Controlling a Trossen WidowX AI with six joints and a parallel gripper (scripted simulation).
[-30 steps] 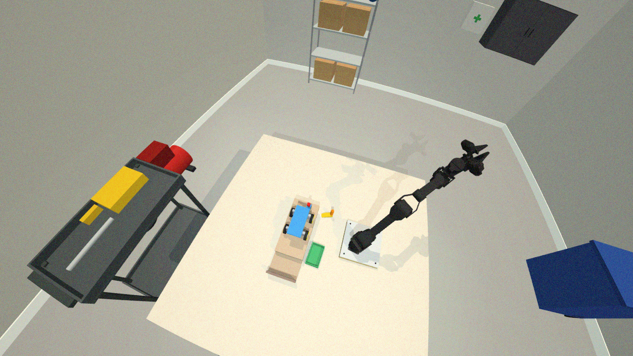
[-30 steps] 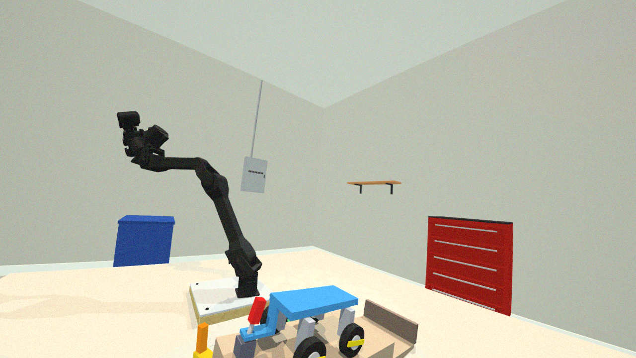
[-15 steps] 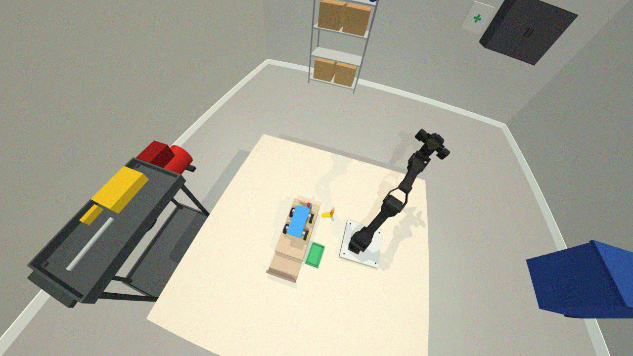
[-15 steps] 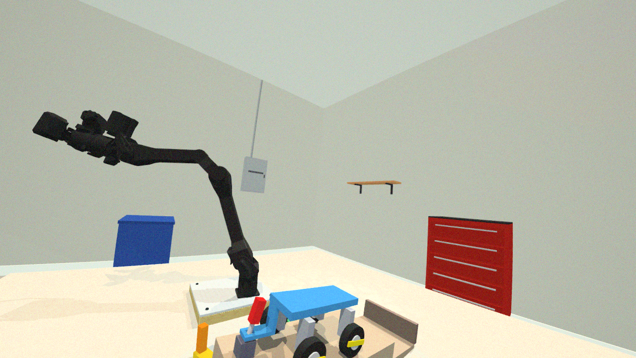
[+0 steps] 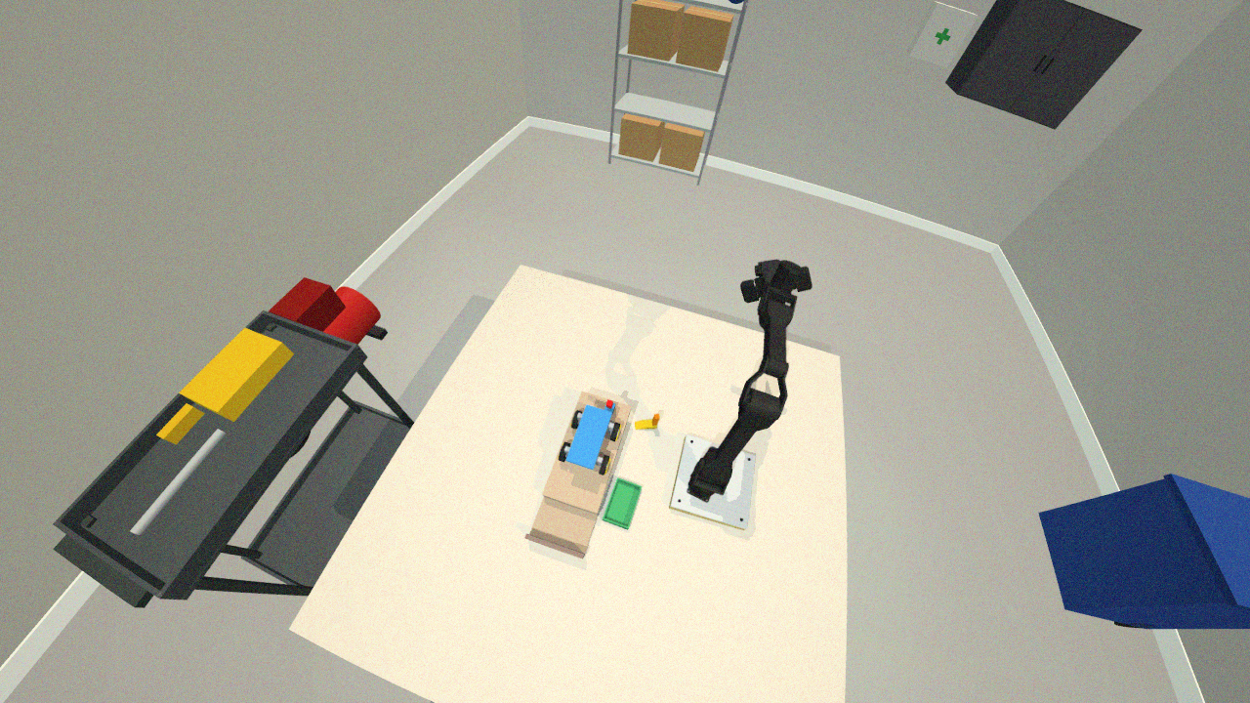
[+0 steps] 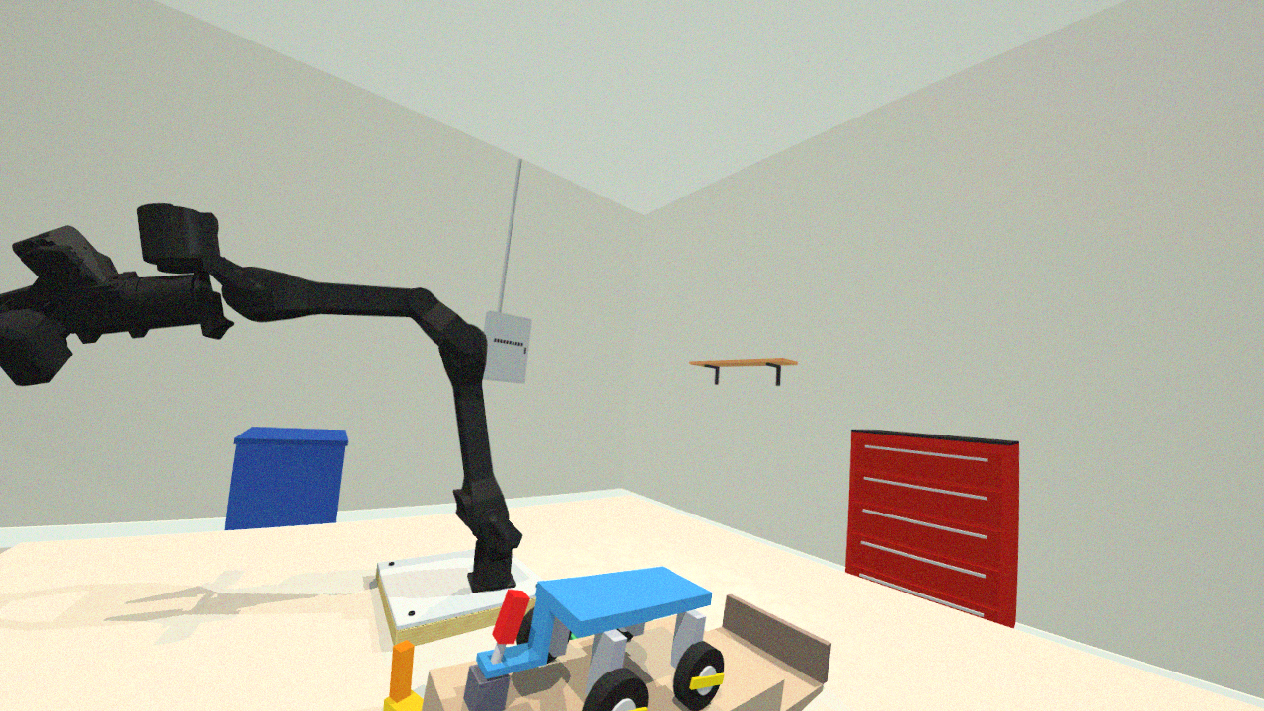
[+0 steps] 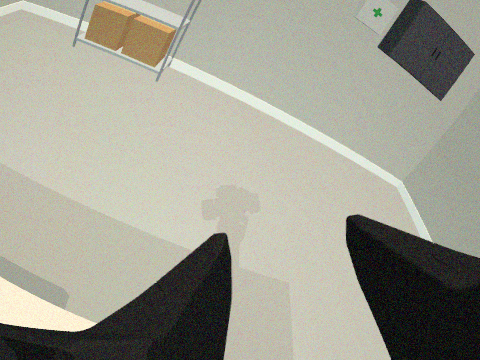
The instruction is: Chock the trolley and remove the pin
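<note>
The yellow chock is 170 mm ahead of my gripper tip, 460 mm to the left of it and 320 mm below it. Also, from my gripper tip: red-headed stop pin: 270 mm ahead, 520 mm to the left, 210 mm below; then wooden ramp: 270 mm ahead, 630 mm to the left, 300 mm below; then blue-topped trolley: 270 mm ahead, 620 mm to the left, 230 mm below.
</note>
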